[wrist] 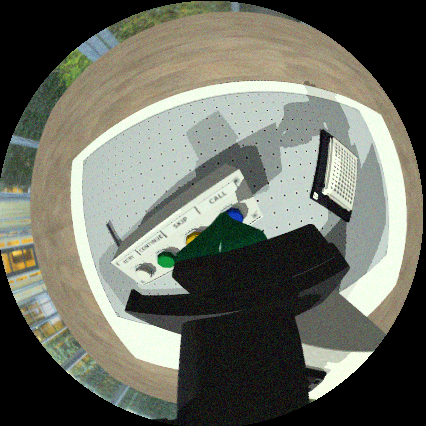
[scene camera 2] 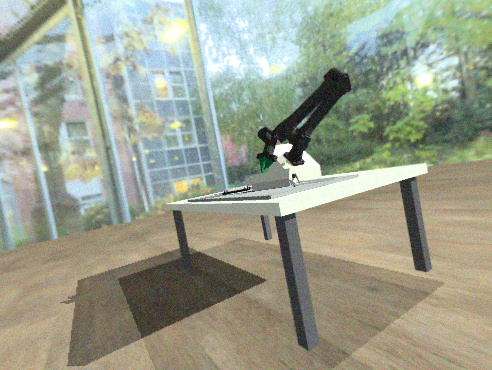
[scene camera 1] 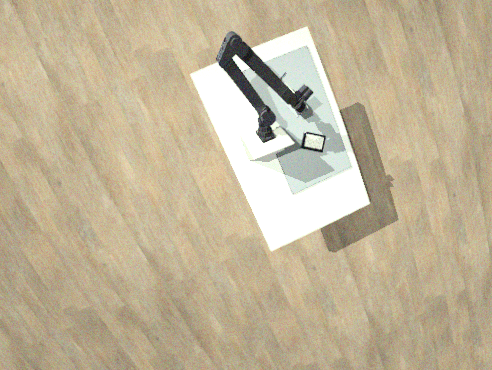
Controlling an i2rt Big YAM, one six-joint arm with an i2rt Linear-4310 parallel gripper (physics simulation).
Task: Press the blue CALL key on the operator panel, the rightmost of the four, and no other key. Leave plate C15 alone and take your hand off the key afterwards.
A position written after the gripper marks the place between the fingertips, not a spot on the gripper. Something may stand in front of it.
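Shut and holding nothing, the gripper [wrist: 224,217] is in view, and so is a white button panel [wrist: 194,209].
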